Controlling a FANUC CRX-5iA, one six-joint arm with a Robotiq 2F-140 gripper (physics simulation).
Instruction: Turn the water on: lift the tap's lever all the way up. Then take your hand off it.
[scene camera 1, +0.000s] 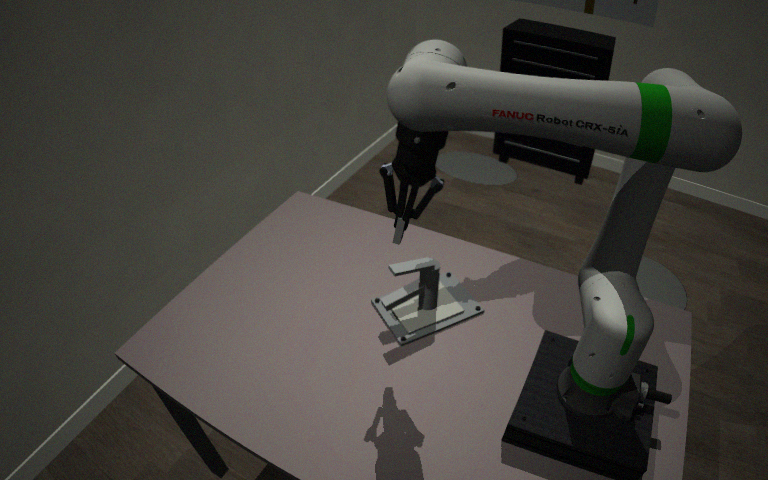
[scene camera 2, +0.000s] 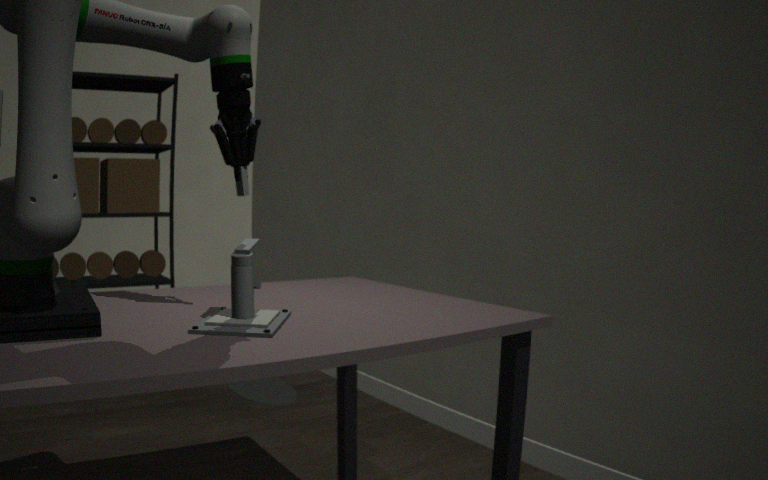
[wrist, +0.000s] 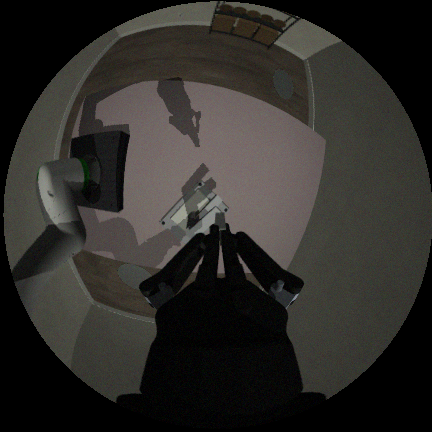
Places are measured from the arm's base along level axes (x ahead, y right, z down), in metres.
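Pixels of known places: gripper, fingertip midpoint: (scene camera 1: 397, 240) (scene camera 2: 243, 195) (wrist: 219, 218); arm's base at its link origin: (scene camera 1: 588, 391) (scene camera 2: 25, 297) (wrist: 89, 172).
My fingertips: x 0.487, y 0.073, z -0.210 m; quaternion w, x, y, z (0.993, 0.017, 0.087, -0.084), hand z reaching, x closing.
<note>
Ahead of a thing's pixels: the offset from my fingertips to its top centre. "spot": to the spot under its first point. Level surfaces: height alone.
The grey tap @(spot: dx -0.052, dy +0.066, dz +0.189 m) (scene camera 1: 428, 291) (scene camera 2: 242, 285) stands upright on its plate (scene camera 1: 387, 316) (scene camera 2: 275, 323). Its flat light lever @(dx -0.014, dy +0.050, dz +0.097 m) (scene camera 1: 410, 266) (scene camera 2: 247, 245) sits on top of the column and appears to slope upward toward its free end, above the spout. My gripper (scene camera 1: 398, 242) (scene camera 2: 242, 195) (wrist: 219, 218) is shut with nothing between its fingers. It points down and hangs above the lever's free end, with a visible gap in both scene views. In the wrist view the fingertips overlap part of the lever and plate.
The robot's black base (scene camera 1: 532, 396) (scene camera 2: 50, 325) (wrist: 112, 172) stands on the pinkish table @(dz +0.269 m) (scene camera 1: 254, 316) (scene camera 2: 396, 316) (wrist: 260, 150). A dark drawer cabinet (scene camera 1: 557, 48) stands on the floor behind. A shelf rack (scene camera 2: 173, 181) with boxes and rolls stands by the wall.
</note>
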